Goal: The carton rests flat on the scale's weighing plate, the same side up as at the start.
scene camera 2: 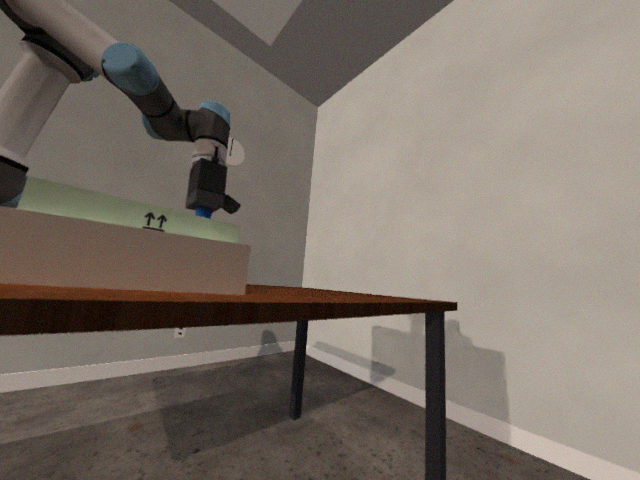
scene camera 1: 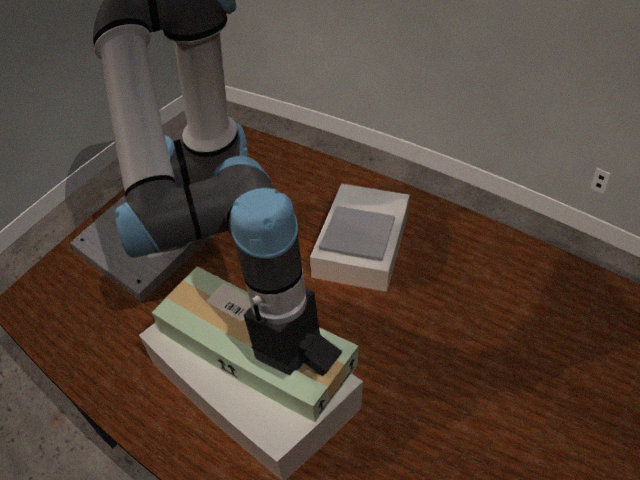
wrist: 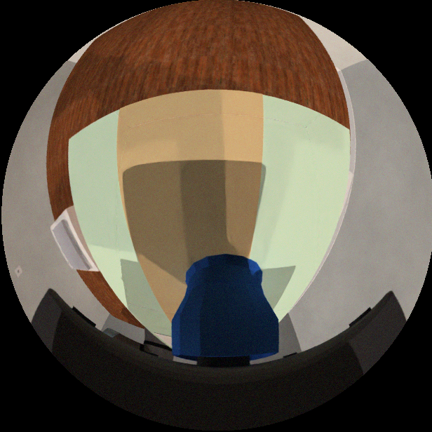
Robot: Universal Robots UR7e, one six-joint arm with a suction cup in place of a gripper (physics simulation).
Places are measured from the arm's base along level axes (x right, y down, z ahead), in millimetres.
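Where they show: hand, its tool point: (scene camera 2: 201, 226).
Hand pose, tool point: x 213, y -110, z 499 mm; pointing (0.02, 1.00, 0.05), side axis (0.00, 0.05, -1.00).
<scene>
After its pixels a point has its place.
The long pale green carton (scene camera 1: 183, 299) @[z 268, x 205, y -122 mm] (scene camera 2: 103, 209) @[z 328, x 261, y -95 mm] (wrist: 305, 175) lies flat on a white block (scene camera 1: 248, 408) @[z 467, x 298, y -66 mm] (scene camera 2: 124, 260) @[z 369, x 320, y -12 mm]. Its tan stripe and a grey label face up, and the arrows printed on its side point up. My gripper (scene camera 1: 298, 365) (scene camera 2: 203, 212) (wrist: 224, 265), a blue suction cup, is pressed on the carton's top, nearer the end away from the label, and is shut on the carton. The scale (scene camera 1: 351, 274) @[z 433, x -87, y 0 mm] is a low white box behind the carton in scene camera 1. Its grey weighing plate (scene camera 1: 356, 232) @[z 405, x -156, y -45 mm] (wrist: 72, 242) has nothing on it.
The arm's grey base plate (scene camera 1: 108, 258) @[z -69, x 150, y 1 mm] is at the left of the wooden table (scene camera 1: 491, 335) @[z 746, x -104, y 33 mm] (scene camera 2: 336, 304) @[z 678, x 492, y 36 mm] in scene camera 1. The scale stands between the carton and the wall (scene camera 1: 413, 77). The front table edge runs close to the white block.
</scene>
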